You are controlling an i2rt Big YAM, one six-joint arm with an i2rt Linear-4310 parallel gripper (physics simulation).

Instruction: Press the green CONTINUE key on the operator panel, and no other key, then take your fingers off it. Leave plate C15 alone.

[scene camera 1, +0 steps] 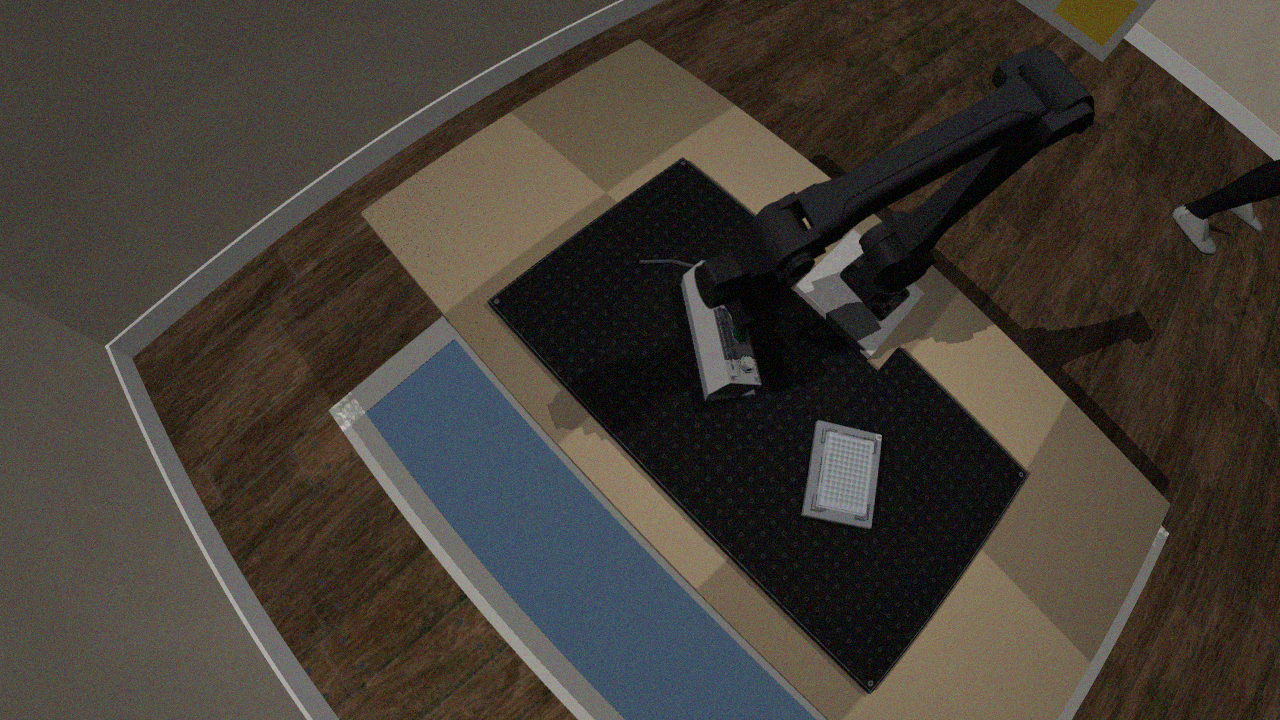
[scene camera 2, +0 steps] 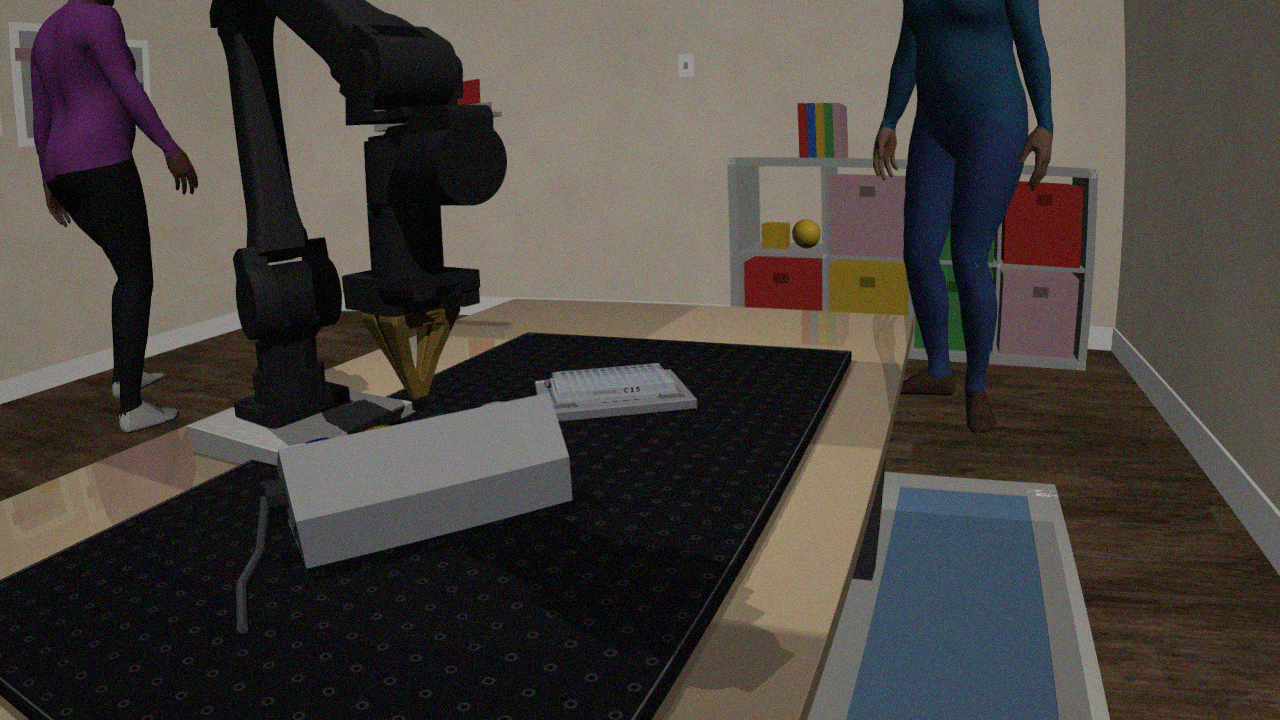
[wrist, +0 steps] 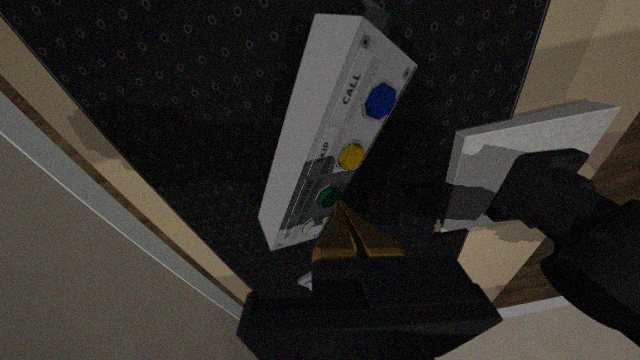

Observation:
The gripper (scene camera 2: 419,397) is shut, with nothing in its grasp. Also in view: a white well plate (scene camera 2: 607,384) and a blue CALL button (wrist: 382,98).
The white well plate shows as well in scene camera 1 (scene camera 1: 844,481). The gripper shows as well in the wrist view (wrist: 338,205).

